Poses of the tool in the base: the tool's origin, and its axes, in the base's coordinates. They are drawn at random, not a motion.
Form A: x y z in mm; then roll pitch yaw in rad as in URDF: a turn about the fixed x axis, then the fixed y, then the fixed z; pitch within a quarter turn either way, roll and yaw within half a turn.
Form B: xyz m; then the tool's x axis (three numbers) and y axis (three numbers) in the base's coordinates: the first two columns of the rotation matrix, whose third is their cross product. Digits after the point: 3 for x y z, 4 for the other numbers.
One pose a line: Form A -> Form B
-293 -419 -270 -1.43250 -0.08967 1.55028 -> -0.293 -0.419 -0.270 0.0204 0.9958 0.0895 -0.1360 0.0915 -0.9865
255 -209 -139 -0.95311 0.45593 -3.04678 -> 0.255 -0.209 -0.139 -0.8938 -0.0850 -0.4403 0.4122 -0.5426 -0.7319
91 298 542 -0.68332 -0.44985 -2.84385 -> 0.091 0.298 0.542 -0.8609 -0.2642 0.4348 -0.0350 -0.8219 -0.5686
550 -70 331 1.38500 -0.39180 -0.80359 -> 0.550 -0.070 0.331 0.6415 -0.6653 0.3819 -0.1275 0.3984 0.9083
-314 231 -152 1.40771 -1.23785 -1.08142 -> -0.314 0.231 -0.152 0.1536 -0.2885 0.9451 -0.2951 0.8994 0.3225
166 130 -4 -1.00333 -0.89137 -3.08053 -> 0.166 0.130 -0.004 -0.6272 -0.0383 0.7779 -0.6220 -0.5765 -0.5299
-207 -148 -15 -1.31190 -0.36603 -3.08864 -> -0.207 -0.148 -0.015 -0.9324 -0.0494 0.3579 -0.3319 -0.2740 -0.9026
